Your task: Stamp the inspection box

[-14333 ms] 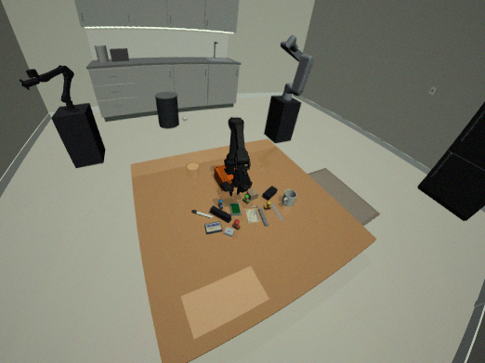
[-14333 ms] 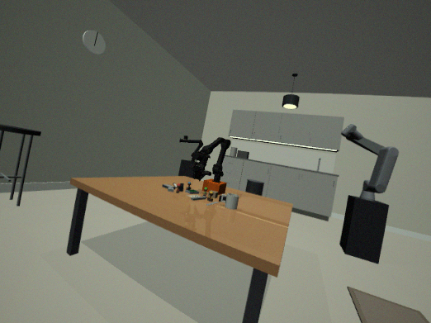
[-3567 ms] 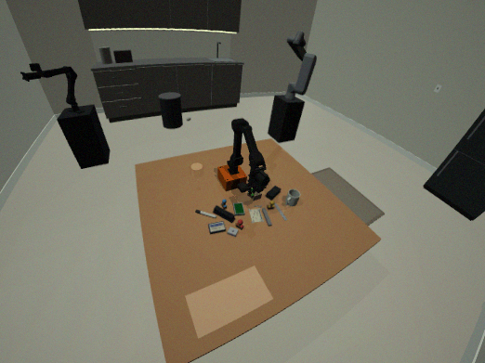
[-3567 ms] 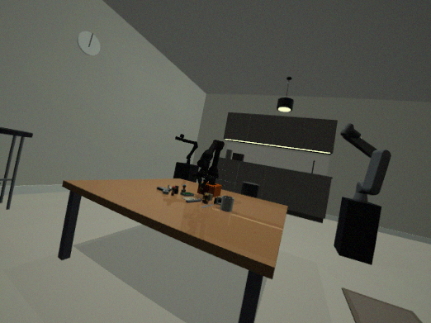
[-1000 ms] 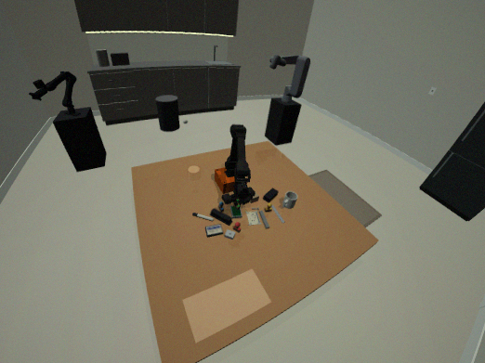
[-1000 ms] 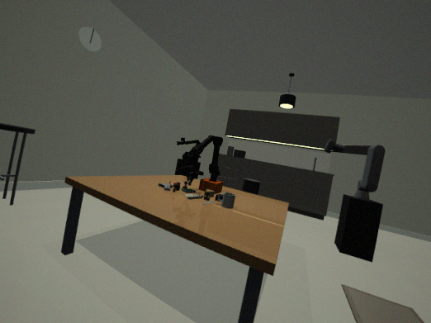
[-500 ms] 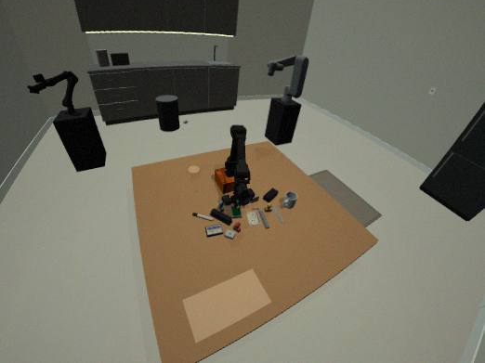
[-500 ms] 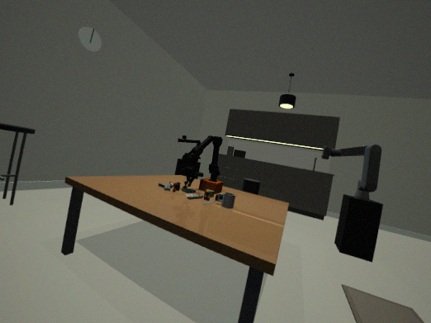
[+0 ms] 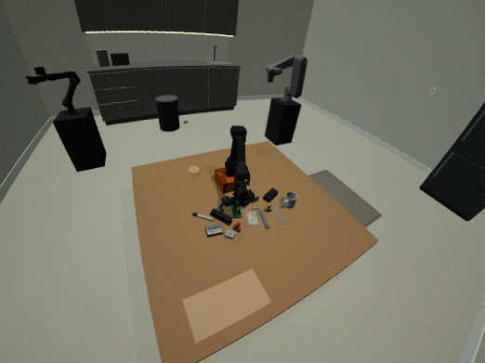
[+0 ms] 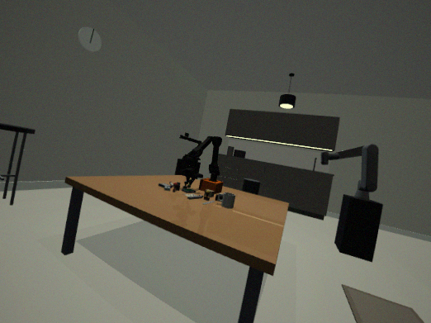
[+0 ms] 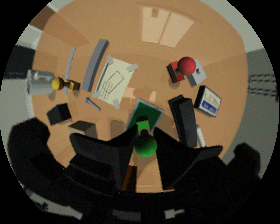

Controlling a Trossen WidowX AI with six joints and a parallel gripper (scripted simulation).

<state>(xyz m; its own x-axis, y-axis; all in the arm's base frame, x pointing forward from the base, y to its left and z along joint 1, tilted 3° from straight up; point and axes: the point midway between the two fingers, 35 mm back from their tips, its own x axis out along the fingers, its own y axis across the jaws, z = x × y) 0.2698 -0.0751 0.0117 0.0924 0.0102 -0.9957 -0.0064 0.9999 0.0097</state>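
Now: gripper tip 5 cm above the green ink pad and 1 cm past it. The rest, counted from my gripper tip: black block: 10 cm to the right, 4 cm below; then blue stamp: 7 cm to the right, 7 cm behind, 4 cm below; then PASS stamp: 1 cm below, 1 cm behind.
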